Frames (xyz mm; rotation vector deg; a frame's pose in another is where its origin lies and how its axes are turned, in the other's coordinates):
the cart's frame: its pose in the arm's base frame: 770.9 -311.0 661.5 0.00 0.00 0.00
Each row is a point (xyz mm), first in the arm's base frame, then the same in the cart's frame.
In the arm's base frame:
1: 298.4 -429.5 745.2
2: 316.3 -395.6 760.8
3: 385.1 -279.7 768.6
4: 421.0 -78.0 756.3
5: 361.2 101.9 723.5
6: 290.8 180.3 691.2
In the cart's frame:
1: -472.5 -118.5 83.7
2: -454.6 -84.6 99.3
3: -385.8 31.3 107.1
4: -349.9 233.0 94.8
5: -409.7 412.9 62.0
6: -480.1 491.3 29.7

